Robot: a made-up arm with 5 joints.
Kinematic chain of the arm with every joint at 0, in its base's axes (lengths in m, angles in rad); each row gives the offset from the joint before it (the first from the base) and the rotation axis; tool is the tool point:
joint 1: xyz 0 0 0.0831 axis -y
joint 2: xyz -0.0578 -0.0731 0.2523 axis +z
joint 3: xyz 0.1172 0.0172 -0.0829 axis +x
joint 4: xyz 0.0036 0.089 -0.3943 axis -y
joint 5: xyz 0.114 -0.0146 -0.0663 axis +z
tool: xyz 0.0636 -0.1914 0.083
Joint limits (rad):
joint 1: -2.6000..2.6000
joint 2: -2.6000..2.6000
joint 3: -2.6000..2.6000
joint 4: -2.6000..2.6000
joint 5: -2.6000..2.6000
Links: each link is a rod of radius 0.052 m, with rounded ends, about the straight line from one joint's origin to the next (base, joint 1, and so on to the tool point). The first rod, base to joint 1, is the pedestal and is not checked.
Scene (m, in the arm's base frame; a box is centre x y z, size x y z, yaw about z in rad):
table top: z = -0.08
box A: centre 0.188 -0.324 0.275 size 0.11 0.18 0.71 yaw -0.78
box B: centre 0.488 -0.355 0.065 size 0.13 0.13 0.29 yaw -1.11
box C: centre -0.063 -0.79 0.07 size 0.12 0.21 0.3 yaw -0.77
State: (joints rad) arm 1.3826 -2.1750 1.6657 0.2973 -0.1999
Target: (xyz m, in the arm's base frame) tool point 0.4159 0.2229 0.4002
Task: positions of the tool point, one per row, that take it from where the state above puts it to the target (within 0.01 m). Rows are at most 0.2 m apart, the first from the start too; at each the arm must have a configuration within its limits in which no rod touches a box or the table.
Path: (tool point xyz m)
1: -0.0572 -0.4043 0.3248
2: -0.0743 -0.2866 0.4175
3: -0.1048 -0.1466 0.4643
4: -0.1451 -0.0013 0.4598
5: 0.0017 0.0035 0.5027
6: 0.1533 0.0356 0.5182
7: 0.3016 0.1092 0.4883
8: 0.4159 0.2229 0.4002

